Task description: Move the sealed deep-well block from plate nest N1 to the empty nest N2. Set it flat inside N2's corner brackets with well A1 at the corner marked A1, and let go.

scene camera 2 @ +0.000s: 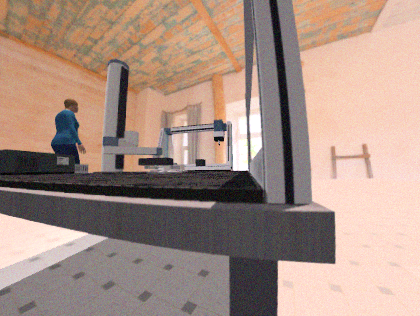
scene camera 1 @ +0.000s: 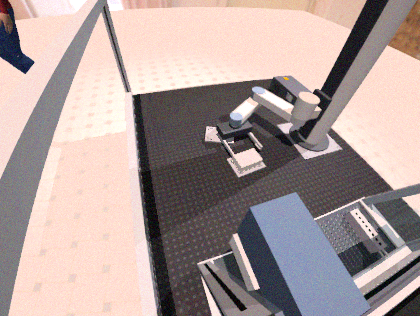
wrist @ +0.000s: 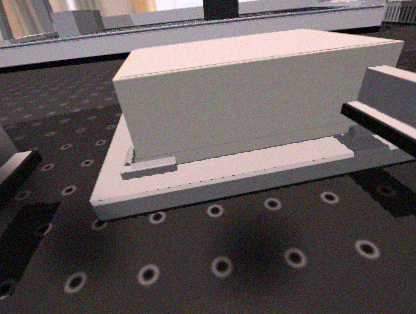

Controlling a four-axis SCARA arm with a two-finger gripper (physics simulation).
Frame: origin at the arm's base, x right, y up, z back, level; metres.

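Seen in the pictures: gripper, between the fingertips: (scene camera 2: 167, 167) (scene camera 1: 248, 152) (wrist: 196, 113); arm's base, origin of its link: (scene camera 1: 308, 138).
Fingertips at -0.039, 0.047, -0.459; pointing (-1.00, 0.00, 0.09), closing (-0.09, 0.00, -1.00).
Pixels of each thing's top centre, then the offset from my fingertips to it, as dx, dy, dz. "pt": a spot on its surface instead.
- sealed deep-well block, centre of its top: (wrist: 239, 45) (scene camera 1: 248, 157) -0.043, +0.020, -0.027
- empty nest N2, centre of its top: (scene camera 1: 219, 133) (scene camera 2: 164, 170) +0.188, -0.016, -0.085
- large blue box, a spot on its surface: (scene camera 1: 305, 250) pt -0.502, +0.454, -0.276
The sealed deep-well block (scene camera 1: 249, 158) (wrist: 240, 107), pale with a smooth top, sits on plate nest N1 (scene camera 1: 243, 171) (wrist: 150, 192). A corner bracket shows at its lower left in the wrist view. My gripper (scene camera 1: 247, 152) (wrist: 196, 113) is open and empty. Its fingers are low, at the arm-facing side of the block. In the wrist view the left finger stands well left of the block, and the right finger overlaps the block's right end. The empty nest N2 (scene camera 1: 210, 134) is partly hidden by the gripper body. The A1 mark cannot be made out.
The arm's column (scene camera 1: 345, 80) (scene camera 2: 113, 115) stands on a pale base plate. A dark box (scene camera 1: 291, 86) (scene camera 2: 32, 162) is near it. A large blue box (scene camera 1: 305, 250) stands at the front beside a framed tray. A gantry frame (scene camera 2: 192, 129) stands behind the arm in scene camera 2.
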